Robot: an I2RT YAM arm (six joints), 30 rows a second.
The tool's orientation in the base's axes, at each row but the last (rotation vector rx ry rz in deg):
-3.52, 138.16, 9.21
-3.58, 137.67, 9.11
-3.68, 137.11, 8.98
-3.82, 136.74, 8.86
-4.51, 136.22, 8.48
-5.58, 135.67, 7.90
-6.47, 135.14, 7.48
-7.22, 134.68, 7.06
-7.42, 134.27, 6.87
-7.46, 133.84, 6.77
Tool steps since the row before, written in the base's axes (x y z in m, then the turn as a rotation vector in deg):
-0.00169, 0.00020, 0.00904, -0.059, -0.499, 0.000
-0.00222, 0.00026, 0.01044, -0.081, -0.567, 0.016
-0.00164, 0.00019, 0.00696, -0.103, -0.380, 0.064
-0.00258, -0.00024, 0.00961, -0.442, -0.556, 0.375
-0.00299, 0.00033, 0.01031, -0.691, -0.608, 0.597
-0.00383, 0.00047, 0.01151, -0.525, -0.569, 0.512
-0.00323, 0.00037, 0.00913, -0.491, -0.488, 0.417
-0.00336, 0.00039, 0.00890, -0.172, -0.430, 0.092
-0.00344, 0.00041, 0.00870, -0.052, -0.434, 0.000
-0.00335, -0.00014, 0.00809, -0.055, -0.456, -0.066
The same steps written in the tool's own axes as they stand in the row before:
-0.00474, 0.00124, -0.00779, 0.044, -0.489, -0.105
-0.00535, 0.00147, -0.00912, 0.050, -0.553, -0.140
-0.00351, 0.00100, -0.00615, 0.033, -0.361, -0.166
-0.00467, 0.00089, -0.00874, 0.069, -0.476, -0.643
-0.00495, 0.00149, -0.00941, 0.097, -0.484, -0.980
-0.00529, 0.00171, -0.01079, 0.037, -0.470, -0.800
-0.00415, 0.00131, -0.00866, 0.076, -0.399, -0.699
-0.00397, 0.00127, -0.00856, 0.079, -0.399, -0.240
-0.00384, 0.00127, -0.00845, 0.061, -0.423, -0.091
-0.00349, 0.00067, -0.00800, 0.112, -0.447, -0.050

